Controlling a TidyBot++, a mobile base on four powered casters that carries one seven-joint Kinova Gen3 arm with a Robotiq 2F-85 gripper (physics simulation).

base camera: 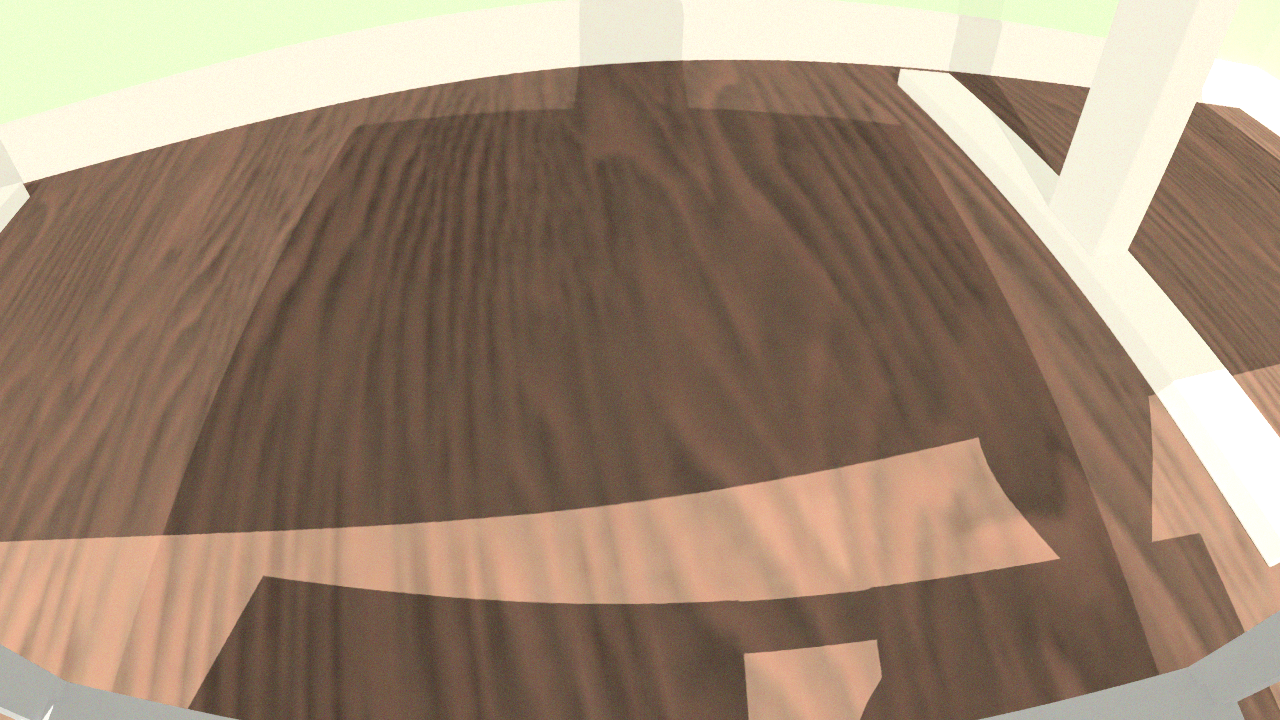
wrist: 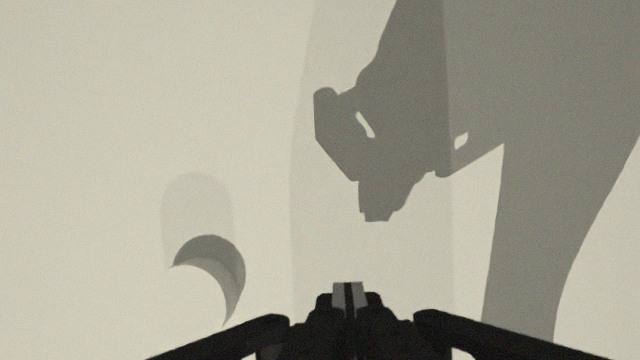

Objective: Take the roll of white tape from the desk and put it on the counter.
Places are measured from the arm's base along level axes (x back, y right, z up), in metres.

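Pixels of known places: gripper, fingertip midpoint: [wrist: 348, 303].
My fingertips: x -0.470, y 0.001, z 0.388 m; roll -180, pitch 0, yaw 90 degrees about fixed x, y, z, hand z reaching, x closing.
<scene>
Behind a point stands the place of what it marks.
In the wrist view my gripper [wrist: 348, 303] {z 0.388, x -0.470, y 0.001 m} is shut, with its two grey fingertips together and nothing between them. It is above a pale, off-white surface. A pale round shape [wrist: 197, 290] {z 0.348, x -0.467, y -0.088 m}, possibly the roll of white tape, is left of the fingertips. It shows mainly by the dark crescent along its upper right edge, and its left and lower outline blends into the surface. I cannot tell whether this surface is the desk or the counter. The gripper does not show in the base camera view.
A large grey shadow [wrist: 405, 115] {z 0.324, x -0.569, y 0.044 m} of the arm and gripper falls across the middle and right of the wrist view. In the base camera view, a dark brown wood floor [base camera: 626, 313] {z -0.396, x -0.476, y 0.002 m} stretches ahead. A white post [base camera: 1105, 134] {z -0.264, x -0.575, y 0.416 m} rises from a white rail [base camera: 1100, 277] at the right.
</scene>
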